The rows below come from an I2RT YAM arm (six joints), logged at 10 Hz.
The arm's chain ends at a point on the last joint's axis. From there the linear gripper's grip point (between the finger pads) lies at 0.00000 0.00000 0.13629 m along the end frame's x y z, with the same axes.
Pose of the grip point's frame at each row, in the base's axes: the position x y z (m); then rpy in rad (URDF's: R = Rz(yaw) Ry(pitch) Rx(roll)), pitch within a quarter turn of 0, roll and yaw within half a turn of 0:
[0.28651 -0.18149 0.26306 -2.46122 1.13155 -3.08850]
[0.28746 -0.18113 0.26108 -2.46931 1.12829 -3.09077]
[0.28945 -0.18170 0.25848 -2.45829 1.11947 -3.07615]
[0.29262 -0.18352 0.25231 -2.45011 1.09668 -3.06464]
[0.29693 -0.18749 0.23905 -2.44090 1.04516 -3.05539]
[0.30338 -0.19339 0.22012 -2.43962 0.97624 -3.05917]
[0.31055 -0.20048 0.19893 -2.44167 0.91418 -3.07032]
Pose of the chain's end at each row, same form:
[0.18621 -0.10096 0.30811 -2.46122 1.13155 -3.08850]
[0.18691 -0.10126 0.30674 -2.46931 1.12829 -3.09077]
[0.18892 -0.10206 0.30458 -2.45829 1.11947 -3.07615]
[0.19281 -0.10405 0.30024 -2.45011 1.09668 -3.06464]
[0.19958 -0.10770 0.29132 -2.44090 1.04516 -3.05539]
[0.21022 -0.11278 0.27841 -2.43962 0.97624 -3.05917]
[0.22194 -0.11879 0.26257 -2.44167 0.91418 -3.07032]

